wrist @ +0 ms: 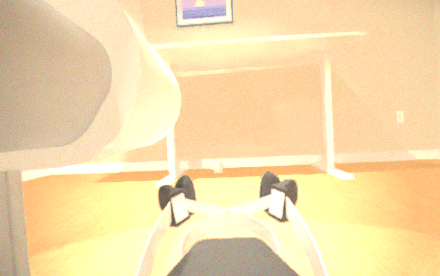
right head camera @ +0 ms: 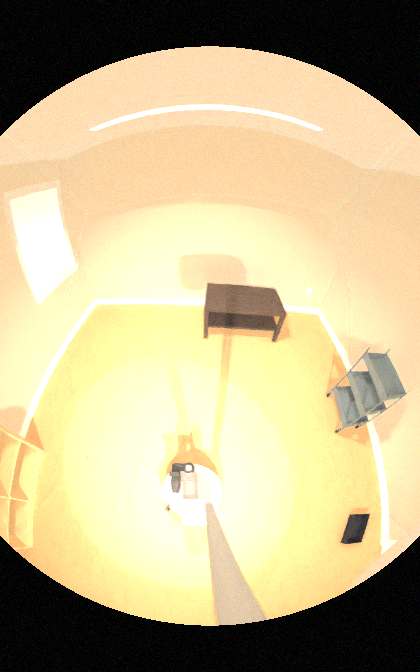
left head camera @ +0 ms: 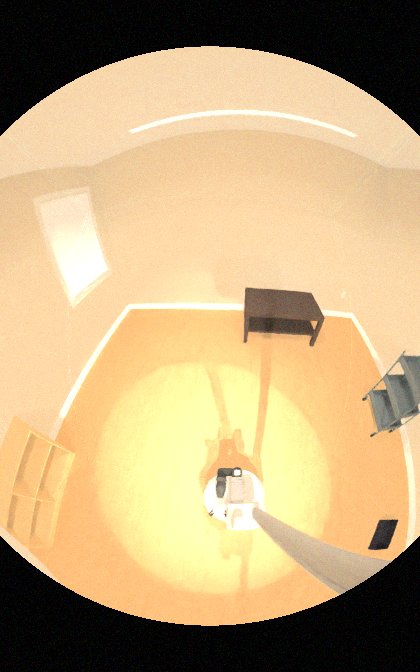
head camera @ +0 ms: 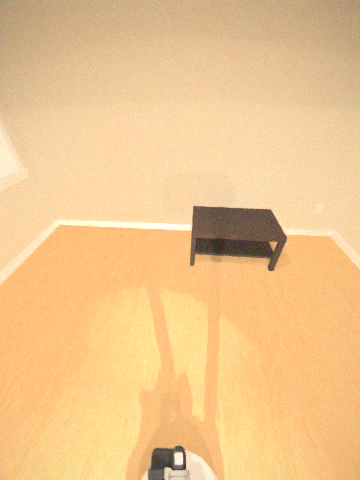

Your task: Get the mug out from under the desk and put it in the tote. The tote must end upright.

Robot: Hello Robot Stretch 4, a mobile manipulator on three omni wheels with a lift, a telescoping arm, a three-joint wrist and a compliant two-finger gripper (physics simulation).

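Frame: origin at the robot's base, x ahead, y left, z up, level; millimetres.
Seen in the pictures: gripper, fingertip midpoint: [wrist: 227, 189] [right head camera: 175, 511] [left head camera: 217, 517].
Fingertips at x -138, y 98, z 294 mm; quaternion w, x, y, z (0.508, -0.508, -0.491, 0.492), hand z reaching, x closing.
Note:
A point is followed by its place in that frame.
In the wrist view my gripper [wrist: 227, 189] {x -138, y 98, z 294 mm} is open and empty, its two dark fingertips wide apart above the floor. A pale desk [wrist: 327, 115] {x -1929, y 943, z 408 mm} with white legs stands beyond it against the wall. A small, washed-out pale object [wrist: 218, 167] {x -2174, y 90, z 19 mm} shows low under the desk near the baseboard; it may be the mug, but it is too faint to tell. A black rectangular box [left head camera: 383, 534] [right head camera: 355, 528] {x -843, y -1390, z -24 mm}, possibly the tote, sits on the floor at the lower right of both side head views. Its inside cannot be made out.
A dark brown low table [head camera: 235, 222] {x 1789, y -616, z 423 mm} [left head camera: 280, 303] {x 1766, y -573, z 423 mm} [right head camera: 250, 298] {x 1782, y -684, z 422 mm} stands against the wall ahead. A grey tiered cart [left head camera: 400, 390] {x 519, y -1628, z 369 mm} [right head camera: 387, 375] {x 460, y -1660, z 635 mm} stands at the right wall. A light wooden shelf unit [left head camera: 17, 445] {x -109, y 1616, z 582 mm} is at the left. A framed picture [wrist: 204, 11] {x -2444, y 34, z 1460 mm} hangs above the desk.

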